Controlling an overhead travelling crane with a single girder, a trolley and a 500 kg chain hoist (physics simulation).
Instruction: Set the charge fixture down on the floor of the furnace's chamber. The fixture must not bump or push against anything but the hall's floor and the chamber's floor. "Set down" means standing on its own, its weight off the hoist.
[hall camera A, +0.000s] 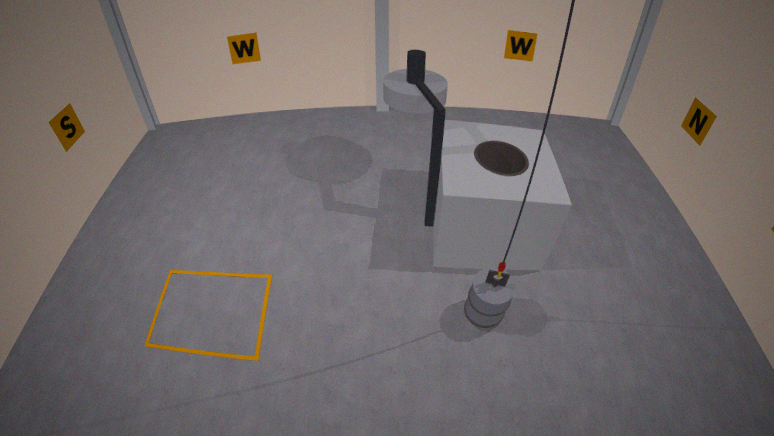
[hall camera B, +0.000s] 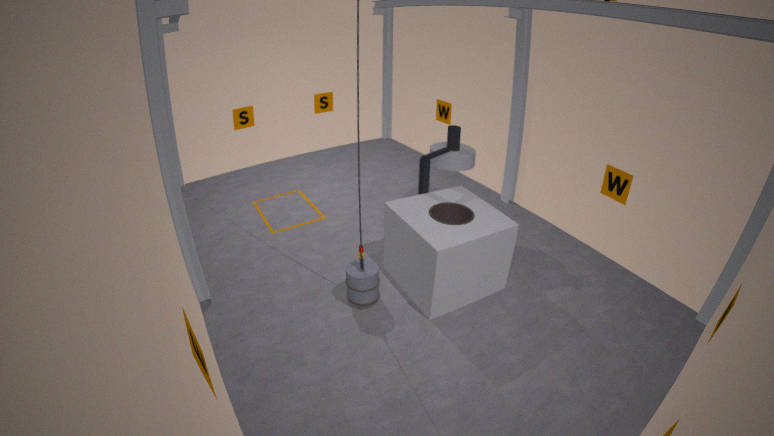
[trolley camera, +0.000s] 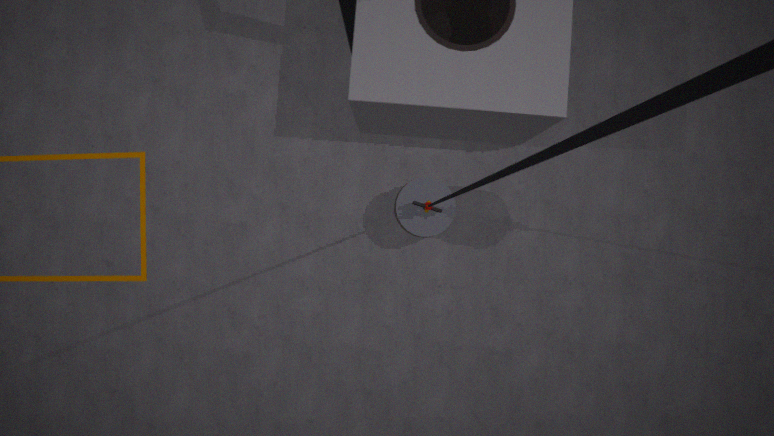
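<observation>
The charge fixture (hall camera A: 490, 304) (hall camera B: 362, 282) (trolley camera: 425, 226) is a grey ribbed drum with a dark lug plate on top. It is upright, low over the hall's floor in front of the furnace, with at most a small gap beneath it. My hook (hall camera A: 499, 272) (hall camera B: 361, 251) (trolley camera: 427, 206), red and yellow, is in the lug, and the chain above looks straight. The furnace (hall camera A: 495, 232) (hall camera B: 408, 243) (trolley camera: 460, 81) is a white box with a round dark chamber opening (hall camera A: 501, 158) (hall camera B: 451, 213) (trolley camera: 465, 18) in its top. The chamber's floor is hidden.
The round grey lid (hall camera A: 398, 97) (hall camera B: 463, 159) hangs from a dark post (hall camera A: 434, 167) (hall camera B: 424, 176) beside the furnace, swung clear of the opening. An orange rectangle (hall camera A: 216, 273) (hall camera B: 276, 196) (trolley camera: 143, 216) is marked on the floor on the S side. Steel columns stand along the walls.
</observation>
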